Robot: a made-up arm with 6 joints.
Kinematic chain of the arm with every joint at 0, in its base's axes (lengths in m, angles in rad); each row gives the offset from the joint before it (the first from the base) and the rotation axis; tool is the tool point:
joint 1: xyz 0 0 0.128 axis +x
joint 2: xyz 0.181 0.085 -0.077 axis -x
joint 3: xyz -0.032 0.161 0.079 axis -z
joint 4: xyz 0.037 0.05 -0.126 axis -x
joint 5: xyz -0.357 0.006 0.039 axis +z
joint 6: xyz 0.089 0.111 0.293 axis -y
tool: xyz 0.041 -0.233 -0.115
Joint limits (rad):
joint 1: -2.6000..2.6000
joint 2: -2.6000..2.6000
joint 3: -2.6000..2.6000
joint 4: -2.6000..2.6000
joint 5: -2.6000..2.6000
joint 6: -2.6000..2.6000
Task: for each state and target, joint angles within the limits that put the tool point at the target. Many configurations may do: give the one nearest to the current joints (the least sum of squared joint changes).
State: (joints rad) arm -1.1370 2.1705 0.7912 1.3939 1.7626 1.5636
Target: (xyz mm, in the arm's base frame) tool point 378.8 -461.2 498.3
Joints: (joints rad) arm -1.2473 2.3632 0.9522 1.4892 1.6392 1.5150
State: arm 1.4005 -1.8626 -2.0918 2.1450 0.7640 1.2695
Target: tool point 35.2 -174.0 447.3
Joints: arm 1.6967 -2.3119 -2.1392 2.4372 0.8173 1.0154
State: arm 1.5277 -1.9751 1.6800 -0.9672 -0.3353 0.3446
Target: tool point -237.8 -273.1 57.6
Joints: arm 1.6785 -2.0673 1.2605 -0.9166 -1.0136 0.7258
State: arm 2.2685 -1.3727 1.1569 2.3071 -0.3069 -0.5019
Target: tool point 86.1 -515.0 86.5
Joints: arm 2.1046 -1.4696 0.5805 2.2748 -0.1837 -0.4492
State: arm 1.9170 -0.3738 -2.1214 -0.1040 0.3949 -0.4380
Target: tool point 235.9 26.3 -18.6
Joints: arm 1.8723 -0.6186 -1.8696 0.2797 -0.0021 -1.0204
